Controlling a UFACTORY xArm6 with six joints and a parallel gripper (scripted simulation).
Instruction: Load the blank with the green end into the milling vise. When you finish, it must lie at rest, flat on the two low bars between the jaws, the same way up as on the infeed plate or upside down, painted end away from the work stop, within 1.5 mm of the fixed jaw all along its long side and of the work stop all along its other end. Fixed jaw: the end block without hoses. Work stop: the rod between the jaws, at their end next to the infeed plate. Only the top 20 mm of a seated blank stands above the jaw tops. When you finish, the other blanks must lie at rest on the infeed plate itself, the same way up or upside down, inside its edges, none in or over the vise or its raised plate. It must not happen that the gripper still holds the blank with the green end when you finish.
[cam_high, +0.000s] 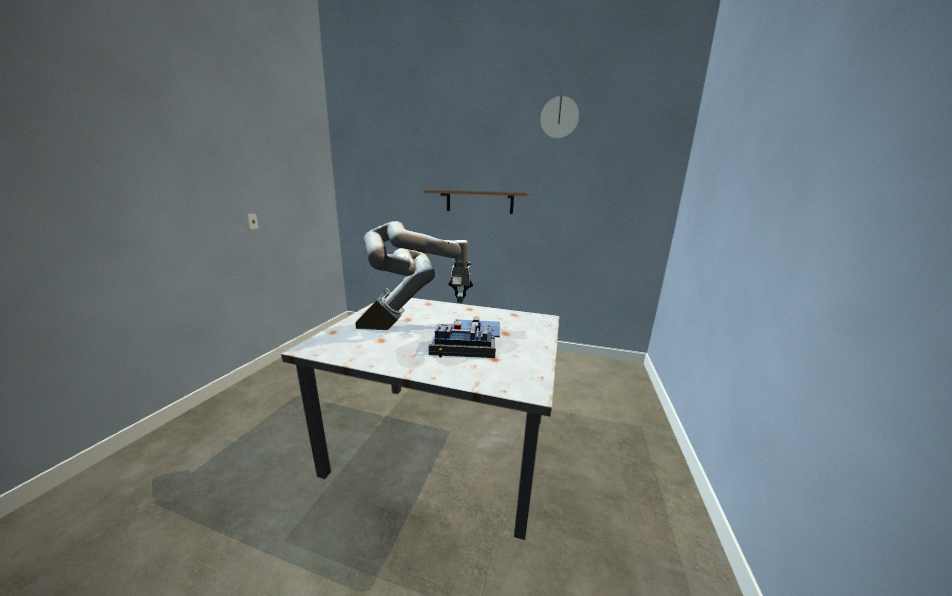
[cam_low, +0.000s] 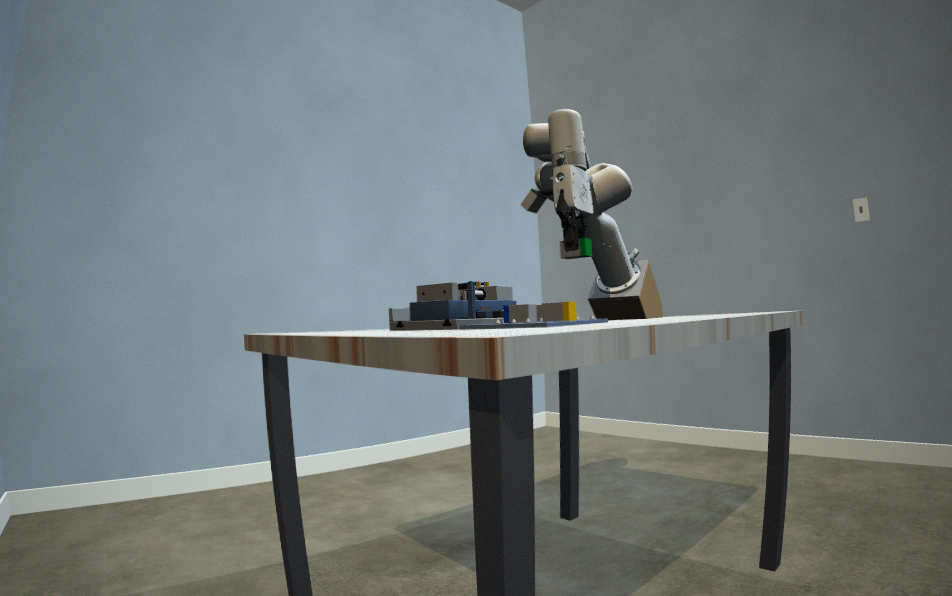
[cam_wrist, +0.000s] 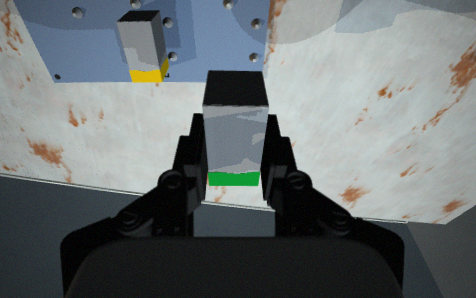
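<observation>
My gripper is now 20 mm above the green-ended blank. Round my hand: red-ended blank: 150 mm below, 80 mm to the right, 40 mm ahead; then blue-ended blank: 150 mm below, 120 mm ahead, 40 mm to the right; then yellow-ended blank: 150 mm below, 80 mm ahead, 40 mm to the left.
</observation>
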